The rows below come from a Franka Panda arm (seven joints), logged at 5 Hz.
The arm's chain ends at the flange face. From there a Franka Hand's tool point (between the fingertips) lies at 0.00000 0.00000 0.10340 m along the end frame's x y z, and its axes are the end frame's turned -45 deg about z.
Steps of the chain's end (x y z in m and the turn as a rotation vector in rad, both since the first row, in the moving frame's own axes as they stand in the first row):
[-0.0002 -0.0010 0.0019 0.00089 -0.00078 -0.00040]
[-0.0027 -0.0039 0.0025 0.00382 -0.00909 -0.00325]
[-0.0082 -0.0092 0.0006 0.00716 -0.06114 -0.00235]
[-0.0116 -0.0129 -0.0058 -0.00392 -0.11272 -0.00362]
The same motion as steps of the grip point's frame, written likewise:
[0.0006 -0.0010 0.0019 0.00118 0.00008 -0.00040]
[0.0005 -0.0056 0.0025 0.00913 -0.00373 -0.00325]
[-0.0032 -0.0173 0.0004 0.04830 -0.03817 -0.00235]
[-0.0076 -0.0252 -0.0065 0.07693 -0.08248 -0.00362]

